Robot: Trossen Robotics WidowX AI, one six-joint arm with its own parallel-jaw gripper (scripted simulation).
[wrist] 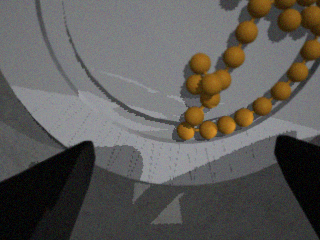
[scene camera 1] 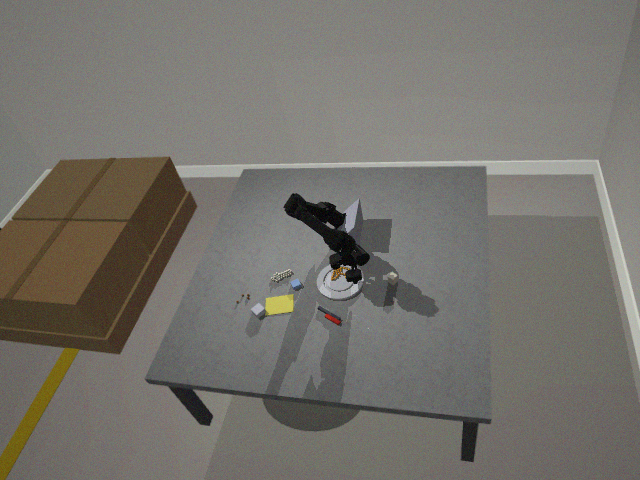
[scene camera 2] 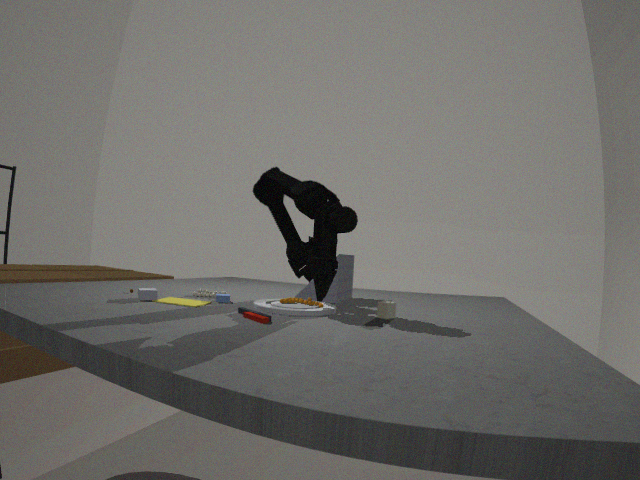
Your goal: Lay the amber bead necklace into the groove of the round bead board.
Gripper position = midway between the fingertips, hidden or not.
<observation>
My gripper (scene camera 2: 321, 299) is open and holds nothing. Further things: a round bead board (wrist: 143, 61).
My gripper is seen too in the wrist view (wrist: 184, 147).
</observation>
